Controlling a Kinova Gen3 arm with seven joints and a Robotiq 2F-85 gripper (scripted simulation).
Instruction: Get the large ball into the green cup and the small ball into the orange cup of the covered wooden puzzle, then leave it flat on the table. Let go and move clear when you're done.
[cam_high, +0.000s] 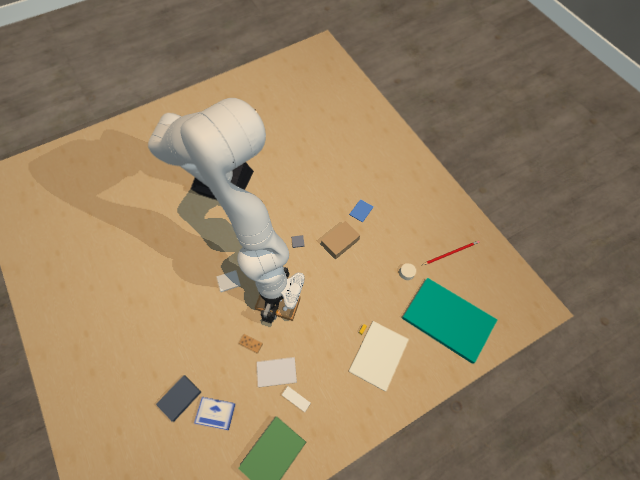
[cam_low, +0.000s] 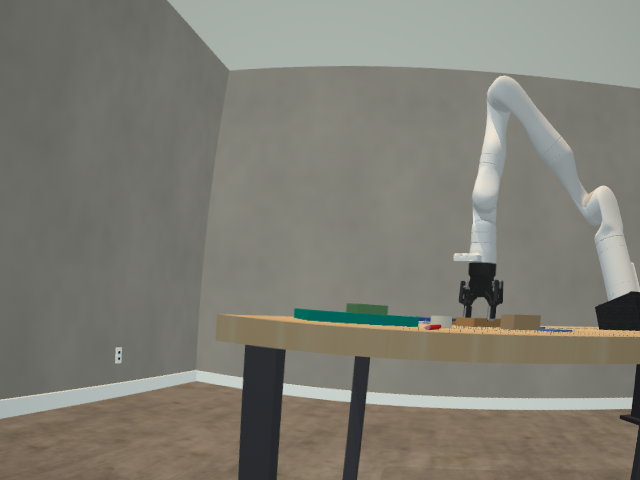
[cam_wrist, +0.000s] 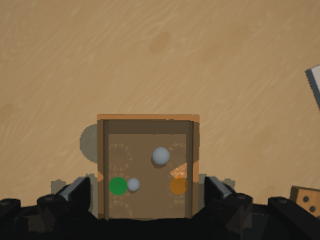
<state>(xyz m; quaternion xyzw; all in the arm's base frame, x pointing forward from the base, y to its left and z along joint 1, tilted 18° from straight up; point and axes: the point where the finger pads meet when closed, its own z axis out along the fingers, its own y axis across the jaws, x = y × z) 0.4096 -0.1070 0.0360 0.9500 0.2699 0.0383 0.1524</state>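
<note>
Right now my hand is 2 cm above the covered wooden puzzle. The rest, counted from my hand: grey square 11 cm behind, 17 cm to the left, 2 cm below; grey card 14 cm ahead, 12 cm to the right, 2 cm below; white card 15 cm behind, 6 cm to the right, 2 cm below.
</note>
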